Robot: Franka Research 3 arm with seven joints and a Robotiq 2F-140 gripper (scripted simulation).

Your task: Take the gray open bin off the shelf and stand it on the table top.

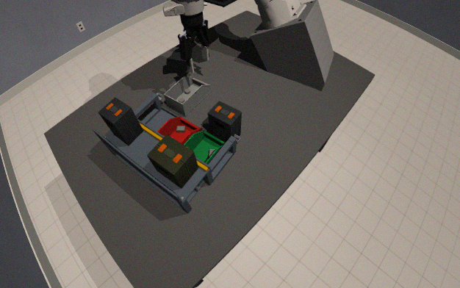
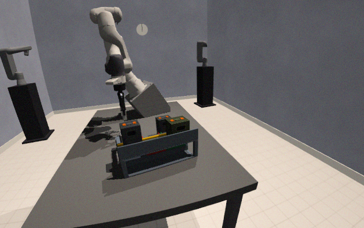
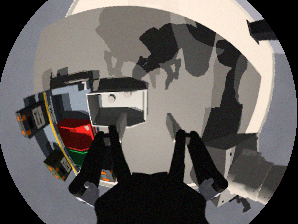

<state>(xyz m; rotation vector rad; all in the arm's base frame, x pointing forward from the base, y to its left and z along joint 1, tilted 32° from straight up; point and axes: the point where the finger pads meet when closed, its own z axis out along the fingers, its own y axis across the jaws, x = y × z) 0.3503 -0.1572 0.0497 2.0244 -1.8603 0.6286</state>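
The gray open bin lies 8 cm ahead of my hand and 11 cm below it. Also, from my hand: red bin 28 cm ahead, 13 cm to the left, 11 cm below; green bin 27 cm ahead, 24 cm to the left, 11 cm below; yellow rail 33 cm ahead, 13 cm to the left, 4 cm below.
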